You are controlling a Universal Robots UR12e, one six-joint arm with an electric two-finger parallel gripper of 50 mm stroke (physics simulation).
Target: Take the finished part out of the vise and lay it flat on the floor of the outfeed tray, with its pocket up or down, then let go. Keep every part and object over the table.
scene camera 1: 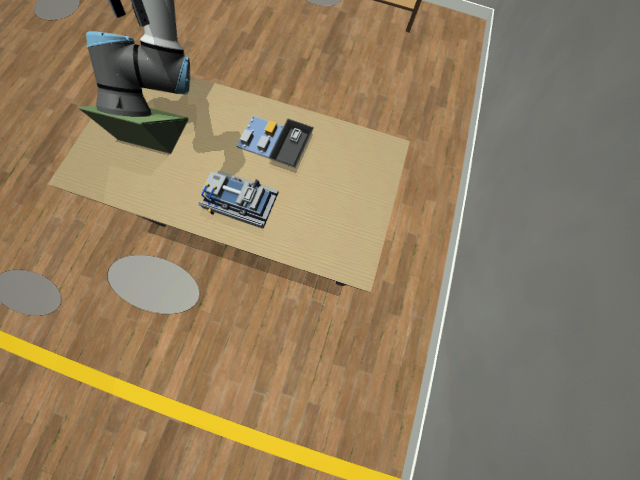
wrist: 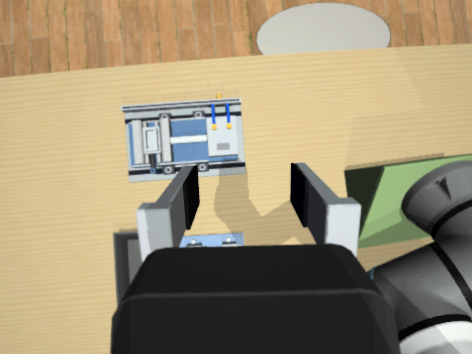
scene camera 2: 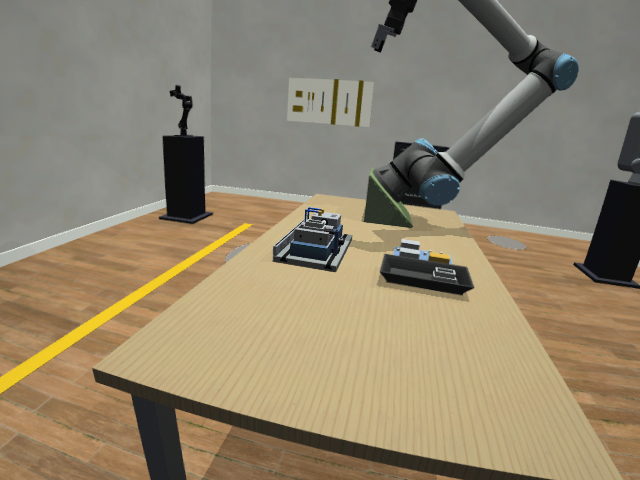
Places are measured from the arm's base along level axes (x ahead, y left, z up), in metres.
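Pixels of known places: gripper, fingertip midpoint: [scene camera 1: 132, 20] [wrist: 244, 183] [scene camera 2: 376, 49]; arm's base, origin of the base link: [scene camera 1: 125, 111] [wrist: 441, 192] [scene camera 2: 385, 187].
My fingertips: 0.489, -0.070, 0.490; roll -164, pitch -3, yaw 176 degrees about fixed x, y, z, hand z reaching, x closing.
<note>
For each thing: its top centre in the pictures, then the offset to it from my fingertips, as dx, dy, dz. "spot": a spot on its surface instead.
- vise, middle of its top: [wrist: 180, 136] [scene camera 2: 318, 220] [scene camera 1: 234, 190] +0.096, -0.115, -0.527
- dark outfeed tray, surface spot: [scene camera 2: 403, 276] [wrist: 115, 257] spot: +0.293, +0.158, -0.587
- pocketed part, middle of its top: [scene camera 2: 445, 270] [scene camera 1: 295, 133] +0.230, +0.271, -0.580
- blue plate, middle of its top: [wrist: 212, 271] [scene camera 2: 422, 259] [scene camera 1: 260, 135] +0.059, +0.227, -0.618
- orange block, middle of its top: [scene camera 2: 439, 255] [scene camera 1: 270, 126] +0.103, +0.270, -0.583
The vise [scene camera 1: 216, 180] [scene camera 2: 311, 236] [wrist: 223, 134] stands on the table. A grey part with a rectangular pocket facing up [scene camera 1: 249, 194] [wrist: 151, 138] sits between its jaws, at the end away from the blue hoses. The dark outfeed tray [scene camera 1: 284, 161] [scene camera 2: 403, 276] [wrist: 120, 255] stands apart from the vise; in the wrist view it is partly hidden behind the gripper body. Another pocketed part [scene camera 1: 295, 134] [scene camera 2: 444, 273] lies in the tray near one end. My gripper [scene camera 1: 131, 18] [scene camera 2: 378, 45] [wrist: 244, 183] is open and empty, high above the table and away from the vise.
A blue plate [scene camera 1: 256, 128] [wrist: 212, 239] beside the tray bears two grey blocks [scene camera 1: 246, 136] [scene camera 1: 263, 143] and an orange block [scene camera 1: 270, 128] [scene camera 2: 439, 256]. The green arm base [scene camera 1: 149, 135] [scene camera 2: 381, 209] [wrist: 376, 215] stands at one end of the table. Blue hoses [wrist: 213, 115] rise from the vise.
</note>
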